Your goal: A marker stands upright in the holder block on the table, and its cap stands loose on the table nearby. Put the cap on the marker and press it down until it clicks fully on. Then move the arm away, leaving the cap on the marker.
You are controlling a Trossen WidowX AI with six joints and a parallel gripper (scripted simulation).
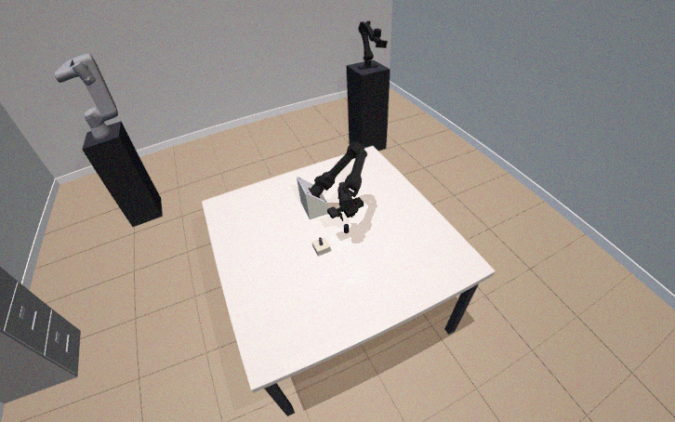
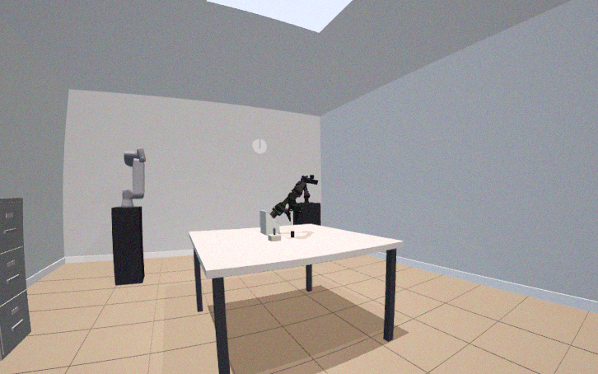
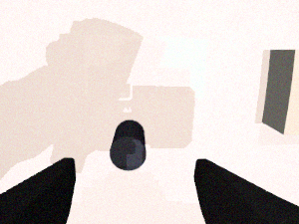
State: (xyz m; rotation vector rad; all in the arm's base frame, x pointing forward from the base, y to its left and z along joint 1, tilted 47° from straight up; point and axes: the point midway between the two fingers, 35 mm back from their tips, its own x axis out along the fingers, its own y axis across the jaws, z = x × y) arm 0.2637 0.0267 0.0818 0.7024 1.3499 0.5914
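Right now the dark cap is 30 mm behind my gripper tip, 10 mm to the left of it and 110 mm below it. Also, from my gripper tip: holder block (20 mm ahead, 170 mm to the right, 110 mm below).
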